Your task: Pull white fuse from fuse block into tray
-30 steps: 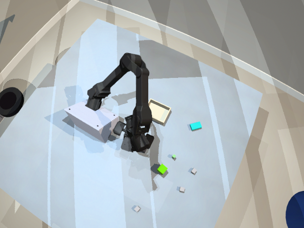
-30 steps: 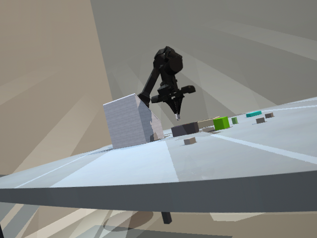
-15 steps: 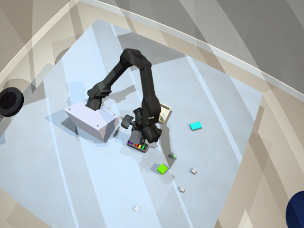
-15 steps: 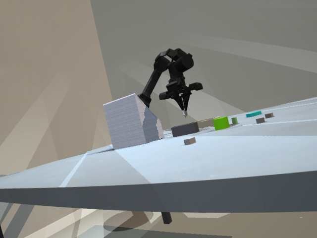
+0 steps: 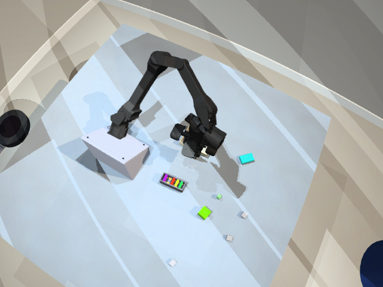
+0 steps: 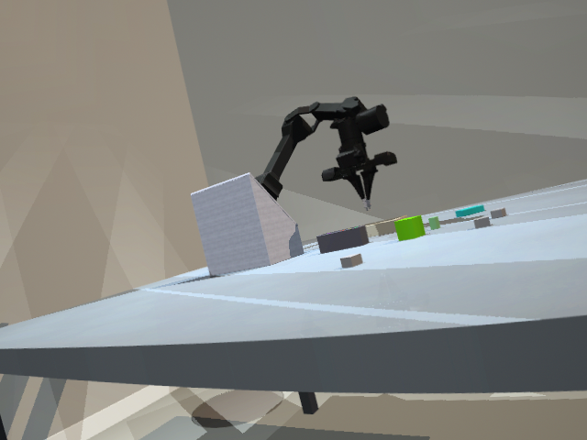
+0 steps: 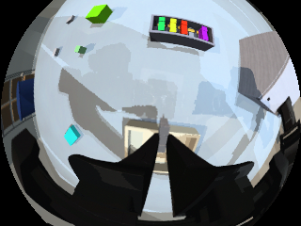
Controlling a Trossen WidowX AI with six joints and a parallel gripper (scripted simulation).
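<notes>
My gripper tip is 90 mm above the tan tray, 80 mm to the right of it and 10 mm past it. From my gripper tip the other things lie so: green fuse: 150 mm to the right, 70 mm below, 10 mm ahead; then white fuse: 10 mm below; then yellow fuse: 150 mm to the right, 70 mm below.
</notes>
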